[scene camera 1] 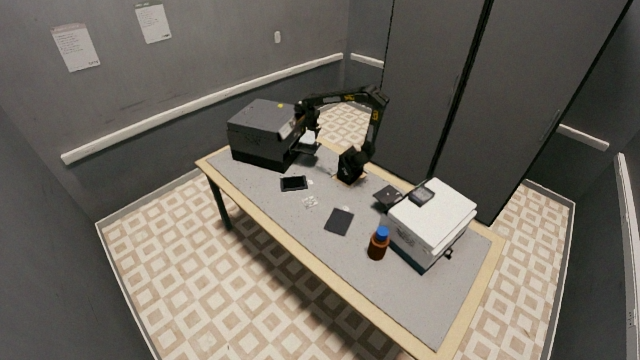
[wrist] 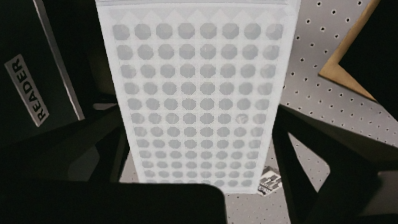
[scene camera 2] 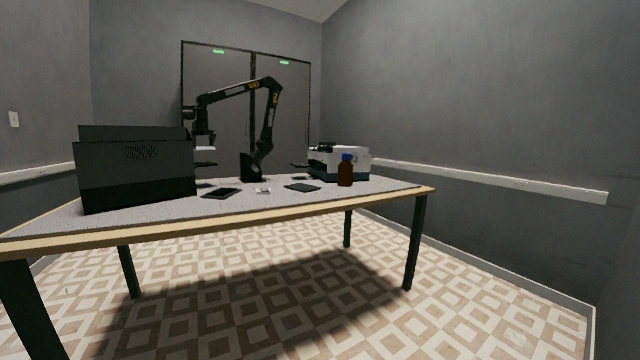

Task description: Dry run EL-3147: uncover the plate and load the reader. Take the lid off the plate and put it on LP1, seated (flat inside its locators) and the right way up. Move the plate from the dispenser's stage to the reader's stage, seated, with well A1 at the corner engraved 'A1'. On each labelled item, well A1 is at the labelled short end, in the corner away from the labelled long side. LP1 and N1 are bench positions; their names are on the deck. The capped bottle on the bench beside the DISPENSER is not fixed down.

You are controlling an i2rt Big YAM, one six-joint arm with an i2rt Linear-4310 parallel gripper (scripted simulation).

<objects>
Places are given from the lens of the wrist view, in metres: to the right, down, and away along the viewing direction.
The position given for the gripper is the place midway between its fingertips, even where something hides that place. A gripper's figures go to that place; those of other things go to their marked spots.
gripper (wrist: 198,112): 0.00, 0.00, 0.13
white multi-well plate (wrist: 215,117): 0.01, 0.00, 0.12
</objects>
